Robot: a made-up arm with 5 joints.
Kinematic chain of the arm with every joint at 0, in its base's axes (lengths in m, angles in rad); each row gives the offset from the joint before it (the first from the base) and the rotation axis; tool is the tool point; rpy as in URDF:
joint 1: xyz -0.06 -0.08 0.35 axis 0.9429 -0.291 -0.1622
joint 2: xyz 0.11 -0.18 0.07 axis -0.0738 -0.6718 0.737
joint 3: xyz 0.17 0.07 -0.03 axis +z
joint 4: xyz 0.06 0 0.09 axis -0.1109 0.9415 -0.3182
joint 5: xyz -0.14 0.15 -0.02 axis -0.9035 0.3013 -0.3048
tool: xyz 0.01 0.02 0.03 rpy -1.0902 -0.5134 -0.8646
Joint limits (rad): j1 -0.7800..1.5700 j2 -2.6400..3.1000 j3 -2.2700..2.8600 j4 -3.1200..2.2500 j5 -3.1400..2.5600
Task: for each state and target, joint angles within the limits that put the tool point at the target. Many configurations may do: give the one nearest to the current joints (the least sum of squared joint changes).
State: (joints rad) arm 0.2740 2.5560 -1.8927 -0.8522 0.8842
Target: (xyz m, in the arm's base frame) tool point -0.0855 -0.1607 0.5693
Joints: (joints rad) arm 0.7915 1.9539 -2.2700 -0.9920 0.9894
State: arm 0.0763 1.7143 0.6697 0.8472 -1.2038
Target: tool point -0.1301 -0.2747 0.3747
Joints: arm 0.0923 1.8521 0.9122 0.4879 -1.2560
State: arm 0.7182 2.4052 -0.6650 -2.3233 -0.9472
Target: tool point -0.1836 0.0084 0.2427
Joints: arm 0.9886 3.0522 -0.3126 -2.4425 -0.8621
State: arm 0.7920 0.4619 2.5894 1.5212 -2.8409
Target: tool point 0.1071 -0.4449 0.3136
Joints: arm 0.9050 -0.0048 2.8600 1.1130 -2.7467
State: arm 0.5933 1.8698 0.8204 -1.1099 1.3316
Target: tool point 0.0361 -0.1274 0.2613
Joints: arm 1.2905 2.3263 1.2106 -1.1854 1.1790
